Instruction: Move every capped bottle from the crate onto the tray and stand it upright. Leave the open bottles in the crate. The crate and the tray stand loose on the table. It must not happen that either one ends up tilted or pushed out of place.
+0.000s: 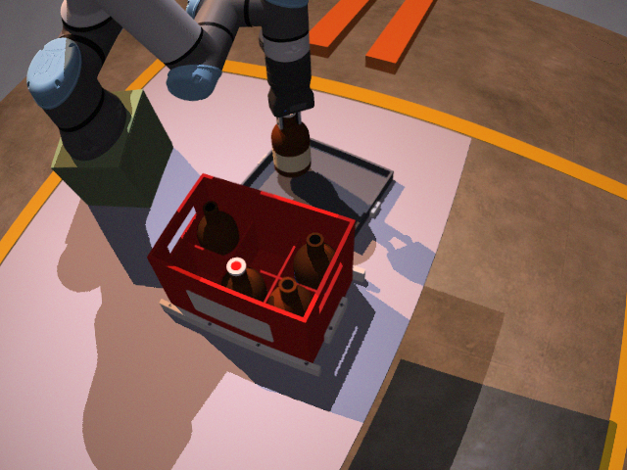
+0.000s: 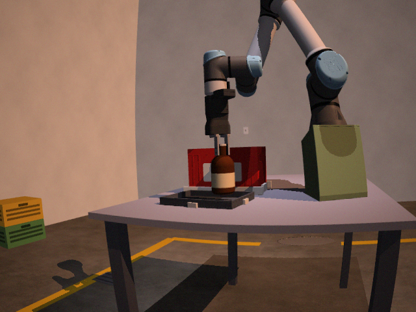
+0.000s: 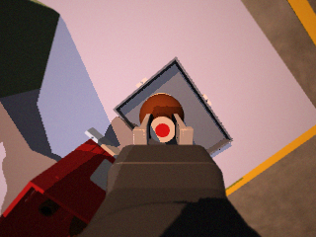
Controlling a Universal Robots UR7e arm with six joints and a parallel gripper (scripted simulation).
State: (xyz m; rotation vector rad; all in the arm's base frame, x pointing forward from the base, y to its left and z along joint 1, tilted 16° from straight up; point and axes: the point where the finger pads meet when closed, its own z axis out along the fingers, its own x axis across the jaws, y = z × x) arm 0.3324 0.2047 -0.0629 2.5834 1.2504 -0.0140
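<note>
The capped brown bottle lies 60 mm below my hand. The rest, counted from my hand: red crate (90 mm ahead, 270 mm to the right, 80 mm below); open bottle (10 mm behind, 240 mm to the right, 80 mm below); dark tray (60 mm ahead, 160 mm below).
</note>
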